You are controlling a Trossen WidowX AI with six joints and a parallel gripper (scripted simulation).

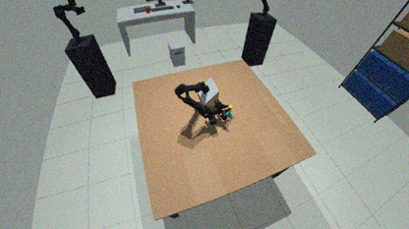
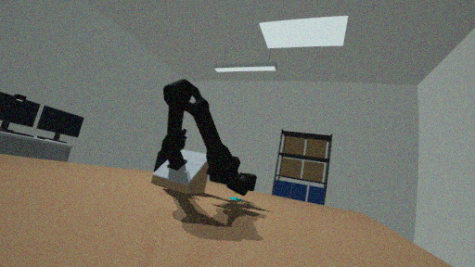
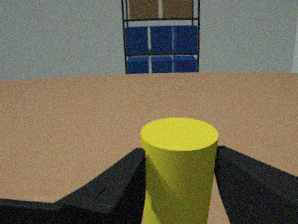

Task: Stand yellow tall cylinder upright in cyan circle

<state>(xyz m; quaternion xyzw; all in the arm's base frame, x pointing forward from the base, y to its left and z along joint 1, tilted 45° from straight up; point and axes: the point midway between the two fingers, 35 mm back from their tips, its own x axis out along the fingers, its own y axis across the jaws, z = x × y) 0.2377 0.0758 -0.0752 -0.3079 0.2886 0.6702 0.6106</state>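
The yellow tall cylinder is 2 cm below my gripper tip. Also, from my gripper tip: cyan circle 8 cm below.
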